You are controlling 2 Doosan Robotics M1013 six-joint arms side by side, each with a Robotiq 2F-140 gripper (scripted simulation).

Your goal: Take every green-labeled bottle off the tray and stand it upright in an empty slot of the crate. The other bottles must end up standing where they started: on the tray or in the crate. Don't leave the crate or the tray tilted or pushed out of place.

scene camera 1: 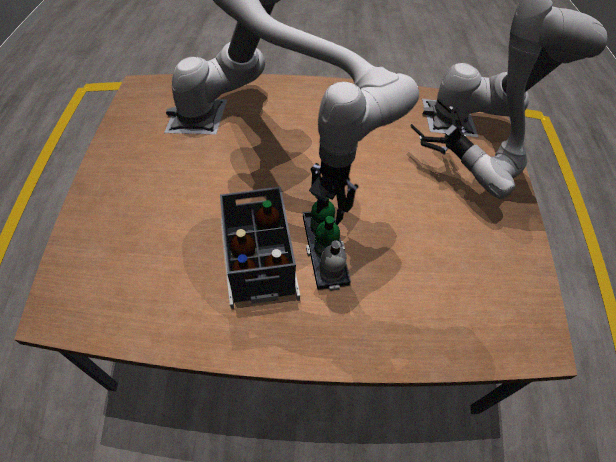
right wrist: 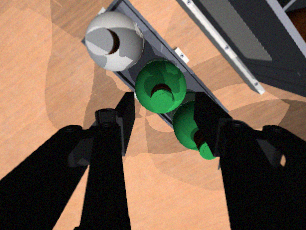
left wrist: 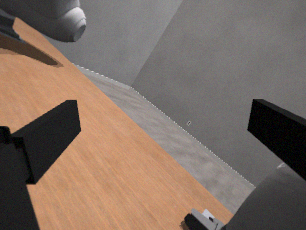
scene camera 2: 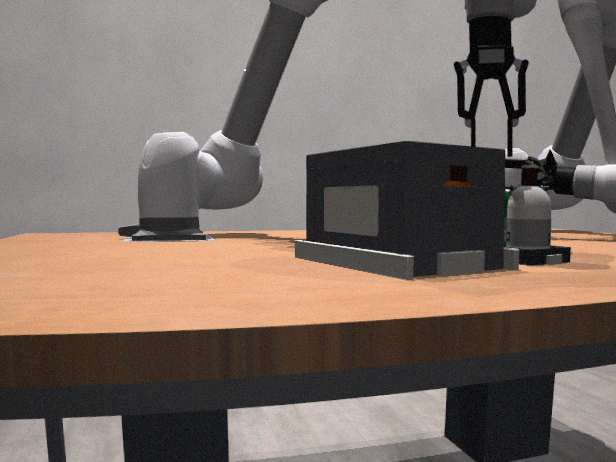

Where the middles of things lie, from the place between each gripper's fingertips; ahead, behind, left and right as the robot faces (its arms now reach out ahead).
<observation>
I see the white bottle (right wrist: 121, 47) 130 mm below my right hand, 80 mm ahead of it and 10 mm to the left of it. Also, from my right hand: tray (scene camera 1: 321, 283) 200 mm below; crate (scene camera 2: 390, 197) 210 mm to the right, 130 mm below, 30 mm ahead.
Right now the tray is 470 mm ahead of my left hand, 400 mm to the right of it and 160 mm below it. The rest, counted from my left hand: white bottle: 550 mm ahead, 390 mm to the right, 90 mm below; crate: 610 mm to the right, 500 mm ahead, 90 mm below.
</observation>
